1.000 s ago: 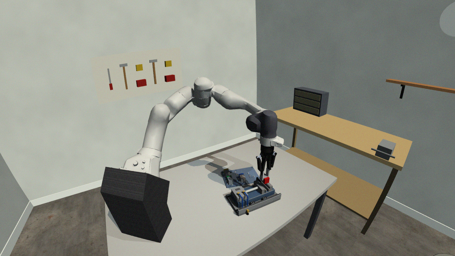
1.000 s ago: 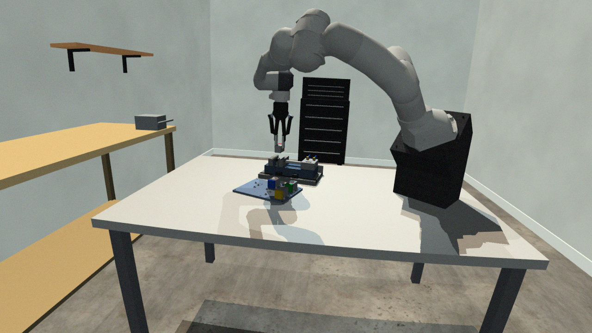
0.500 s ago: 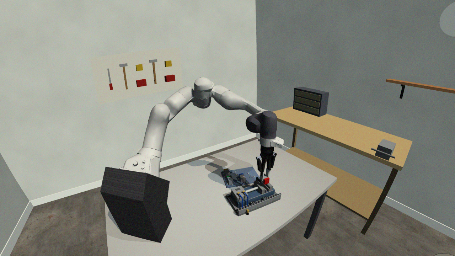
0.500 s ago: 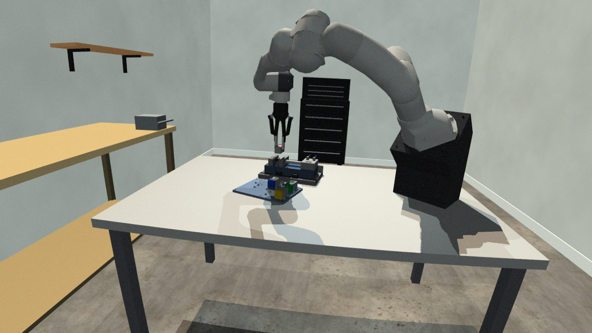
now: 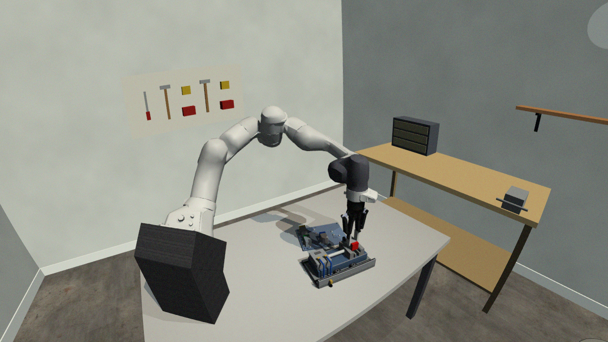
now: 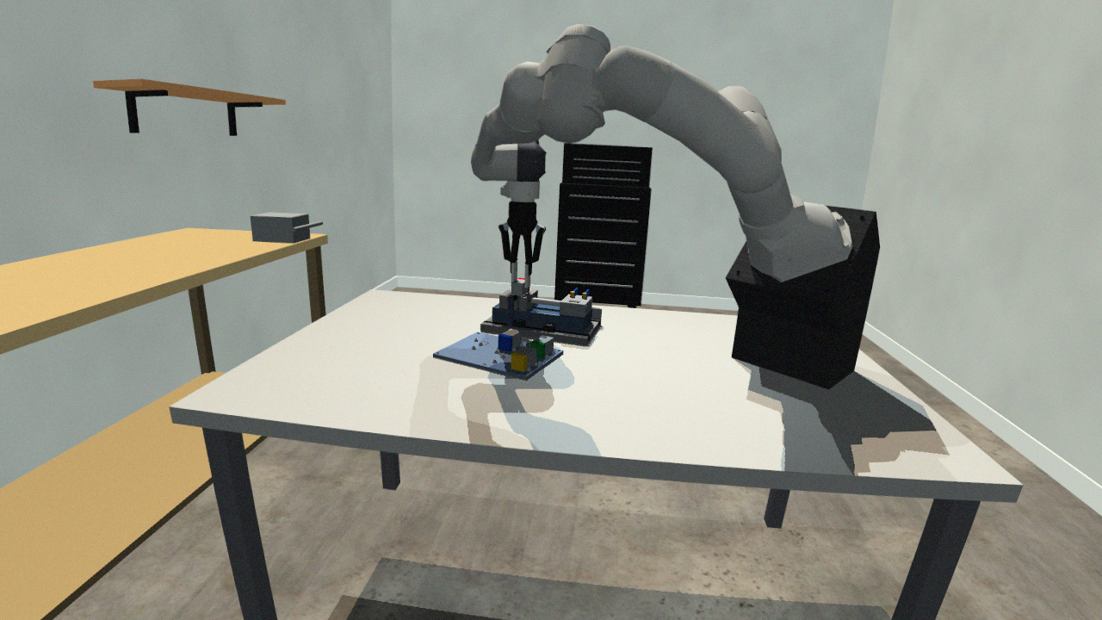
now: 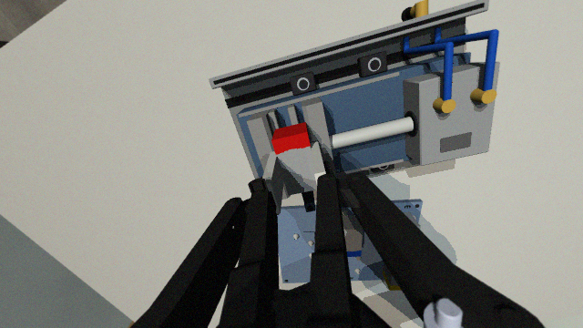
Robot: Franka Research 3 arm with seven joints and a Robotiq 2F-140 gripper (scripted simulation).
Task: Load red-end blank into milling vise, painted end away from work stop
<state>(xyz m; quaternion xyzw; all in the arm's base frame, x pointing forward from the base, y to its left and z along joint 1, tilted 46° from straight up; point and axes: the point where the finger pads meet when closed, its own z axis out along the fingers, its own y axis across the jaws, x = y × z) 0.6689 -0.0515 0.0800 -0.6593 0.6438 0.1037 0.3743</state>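
Now: hand 70 mm above the moving jaw and 30 mm past it. From my hand the other things lie so: vise: 110 mm below, 70 mm behind, 10 mm to the right; white rod: 80 mm behind, 70 mm below, 10 mm to the right; fixed jaw: 70 mm below, 30 mm ahead, 10 mm to the left.
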